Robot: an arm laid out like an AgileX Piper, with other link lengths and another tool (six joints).
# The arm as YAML. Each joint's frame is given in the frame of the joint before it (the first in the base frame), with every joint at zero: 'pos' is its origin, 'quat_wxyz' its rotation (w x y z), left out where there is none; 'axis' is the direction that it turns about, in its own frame. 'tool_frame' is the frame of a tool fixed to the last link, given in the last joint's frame.
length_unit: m
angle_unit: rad
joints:
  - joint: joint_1
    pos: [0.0, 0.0, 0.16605]
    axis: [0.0, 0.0, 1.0]
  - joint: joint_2
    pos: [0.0, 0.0, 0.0]
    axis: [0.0, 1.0, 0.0]
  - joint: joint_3
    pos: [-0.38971, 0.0, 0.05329]
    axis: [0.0, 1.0, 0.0]
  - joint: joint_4
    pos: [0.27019, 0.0, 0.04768]
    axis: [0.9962, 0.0, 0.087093]
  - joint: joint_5
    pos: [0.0, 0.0, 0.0]
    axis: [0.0, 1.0, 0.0]
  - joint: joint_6
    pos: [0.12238, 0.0, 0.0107]
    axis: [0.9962, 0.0, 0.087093]
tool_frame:
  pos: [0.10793, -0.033, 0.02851]
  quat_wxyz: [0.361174, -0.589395, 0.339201, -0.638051]
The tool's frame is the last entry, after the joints.
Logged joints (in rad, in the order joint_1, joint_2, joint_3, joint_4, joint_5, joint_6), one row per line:
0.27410, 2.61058, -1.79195, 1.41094, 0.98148, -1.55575
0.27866, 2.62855, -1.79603, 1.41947, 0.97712, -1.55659
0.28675, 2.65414, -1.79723, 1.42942, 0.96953, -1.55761
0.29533, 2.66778, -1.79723, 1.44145, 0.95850, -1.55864
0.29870, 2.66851, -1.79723, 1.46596, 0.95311, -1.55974
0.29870, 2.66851, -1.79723, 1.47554, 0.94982, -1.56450
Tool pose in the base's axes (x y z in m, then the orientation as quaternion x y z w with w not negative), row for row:
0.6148, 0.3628, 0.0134, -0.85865, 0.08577, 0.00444, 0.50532
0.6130, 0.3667, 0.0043, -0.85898, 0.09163, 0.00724, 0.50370
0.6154, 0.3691, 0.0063, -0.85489, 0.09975, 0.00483, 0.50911
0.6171, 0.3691, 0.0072, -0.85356, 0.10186, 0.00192, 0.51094
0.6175, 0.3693, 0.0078, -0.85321, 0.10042, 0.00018, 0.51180
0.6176, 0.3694, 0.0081, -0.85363, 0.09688, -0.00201, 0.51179
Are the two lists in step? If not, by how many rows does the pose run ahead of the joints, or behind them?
The pose runs 2 rows ahead of the joints: the pose in row i belongs to the joints in row i + 2.
